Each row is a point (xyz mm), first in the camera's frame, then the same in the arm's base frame.
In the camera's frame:
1: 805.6 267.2 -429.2
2: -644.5 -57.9 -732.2
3: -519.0 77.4 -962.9
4: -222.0 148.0 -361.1
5: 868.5 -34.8 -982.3
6: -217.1 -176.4 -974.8
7: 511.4 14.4 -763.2
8: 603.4 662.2 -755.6
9: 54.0 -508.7 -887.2
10: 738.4 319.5 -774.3
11: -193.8 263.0 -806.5
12: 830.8 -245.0 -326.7
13: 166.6 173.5 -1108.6
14: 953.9 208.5 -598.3
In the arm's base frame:
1: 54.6 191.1 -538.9
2: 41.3 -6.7 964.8
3: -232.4 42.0 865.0
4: 281.2 234.4 471.8
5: -390.2 -256.6 -485.6
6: -207.4 -243.5 593.8
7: -152.4 -101.7 -173.5
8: -344.9 504.9 -325.8
9: -61.3 -572.3 344.5
10: -279.7 155.3 -423.5
11: -178.3 217.9 503.3
12: 297.6 -271.9 -531.9
13: -483.6 1.4 204.8
14: -107.2 68.9 -652.6

